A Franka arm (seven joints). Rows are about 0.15 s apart.
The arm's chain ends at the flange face. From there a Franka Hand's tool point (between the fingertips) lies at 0.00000 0.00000 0.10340 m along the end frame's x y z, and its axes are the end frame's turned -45 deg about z.
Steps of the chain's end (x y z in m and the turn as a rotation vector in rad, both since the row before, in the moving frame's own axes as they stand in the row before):
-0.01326 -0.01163 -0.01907 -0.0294 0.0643 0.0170
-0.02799 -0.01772 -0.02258 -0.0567 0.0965 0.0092
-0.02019 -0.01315 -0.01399 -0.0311 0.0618 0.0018
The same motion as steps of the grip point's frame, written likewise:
0.00134 -0.01073 -0.01933 -0.0663 0.0247 0.0170
-0.00441 -0.02113 -0.02323 -0.1083 0.0281 0.0092
-0.00274 -0.01679 -0.01424 -0.0657 0.0217 0.0018

